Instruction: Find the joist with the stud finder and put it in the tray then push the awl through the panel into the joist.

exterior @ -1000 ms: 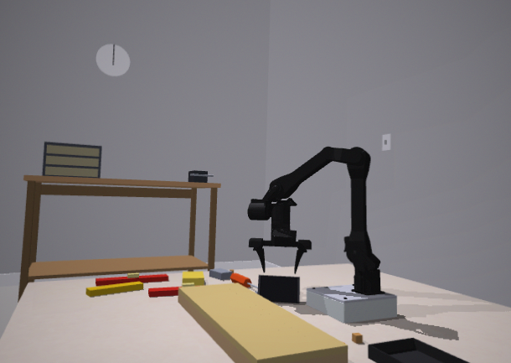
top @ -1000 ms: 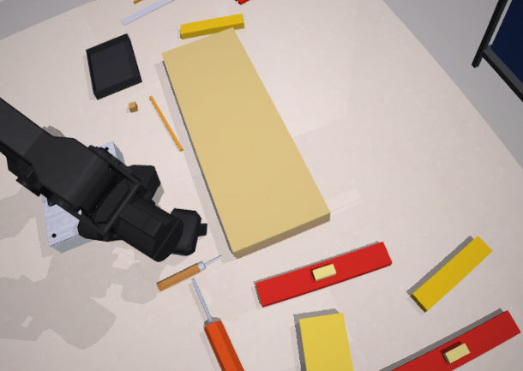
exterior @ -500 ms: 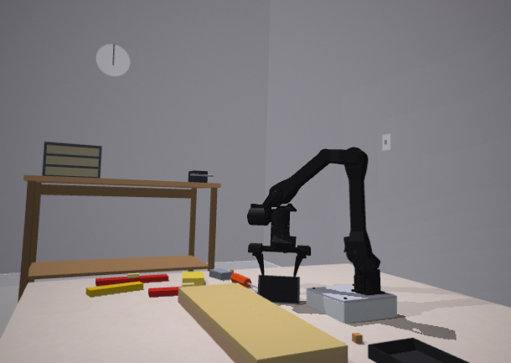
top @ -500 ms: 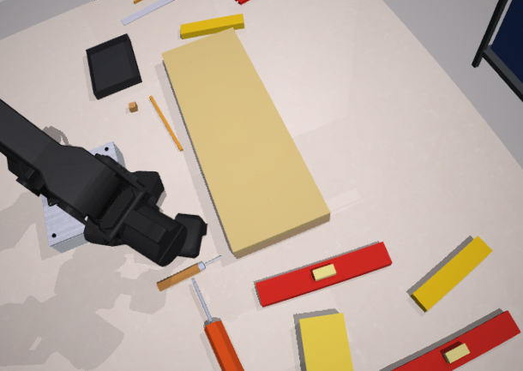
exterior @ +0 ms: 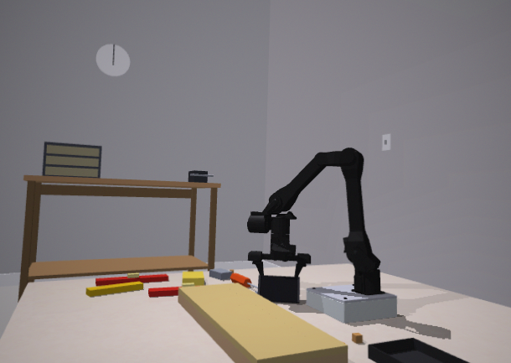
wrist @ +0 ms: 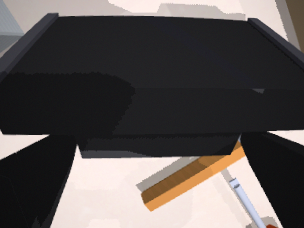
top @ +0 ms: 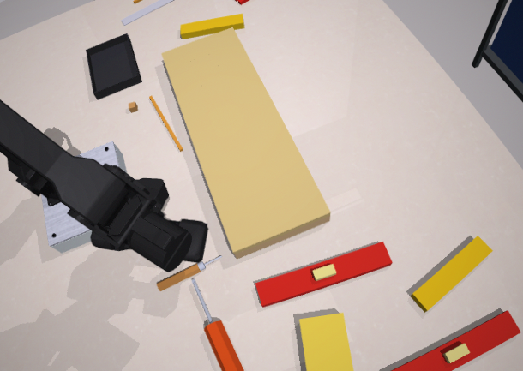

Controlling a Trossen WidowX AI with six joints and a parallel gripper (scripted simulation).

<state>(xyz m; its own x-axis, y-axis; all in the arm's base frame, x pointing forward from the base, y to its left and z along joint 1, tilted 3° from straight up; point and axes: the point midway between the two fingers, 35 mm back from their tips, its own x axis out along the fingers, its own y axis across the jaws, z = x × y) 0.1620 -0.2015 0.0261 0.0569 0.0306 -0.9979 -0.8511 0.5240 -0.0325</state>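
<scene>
The orange screwdriver is 30 mm ahead of my gripper tip, 140 mm to the right of it and 20 mm below it. Also, from my gripper tip: black tray (520 mm to the left, 20 mm below); stud finder (20 mm ahead, 10 mm below); ruler (200 mm ahead, 710 mm to the left, 30 mm below).
</scene>
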